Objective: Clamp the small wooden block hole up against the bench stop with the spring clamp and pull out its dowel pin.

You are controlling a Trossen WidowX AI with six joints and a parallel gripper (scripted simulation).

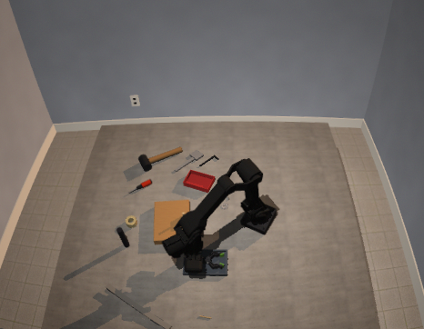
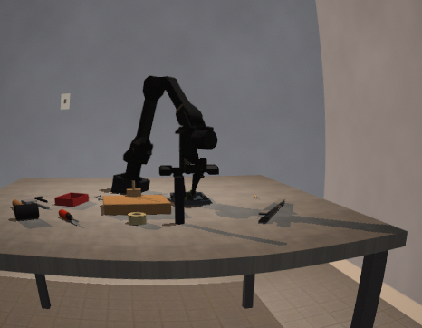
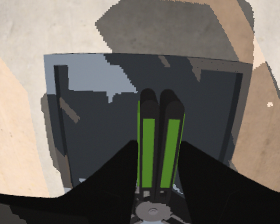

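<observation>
The dark tray is 40 mm behind my hand and 50 mm below it. Round my hand: bench stop (60 mm ahead, 180 mm to the right, 10 mm below); then dowel pin (80 mm ahead, 170 mm to the right); then small wooden block (80 mm ahead, 170 mm to the right, 10 mm below).
</observation>
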